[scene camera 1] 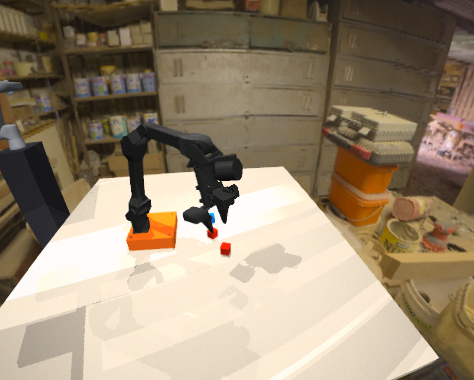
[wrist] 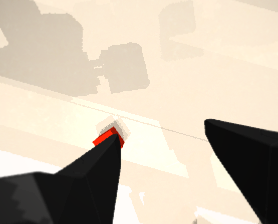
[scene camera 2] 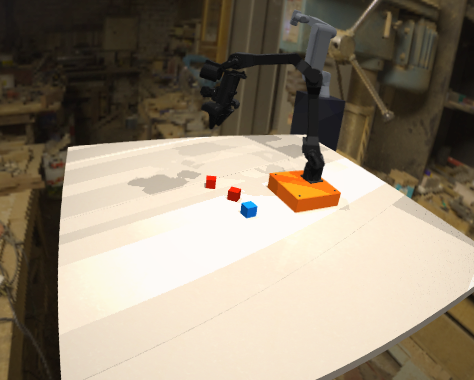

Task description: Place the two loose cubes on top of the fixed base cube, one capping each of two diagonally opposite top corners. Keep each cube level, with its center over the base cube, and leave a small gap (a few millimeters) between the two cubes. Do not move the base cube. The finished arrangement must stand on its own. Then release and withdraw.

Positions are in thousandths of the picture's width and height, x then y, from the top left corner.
Scene:
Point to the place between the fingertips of my gripper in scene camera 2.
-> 453, 336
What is my gripper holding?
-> Nothing.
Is my gripper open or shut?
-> Open.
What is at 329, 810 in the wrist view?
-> My gripper.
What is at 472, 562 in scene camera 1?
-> My gripper.

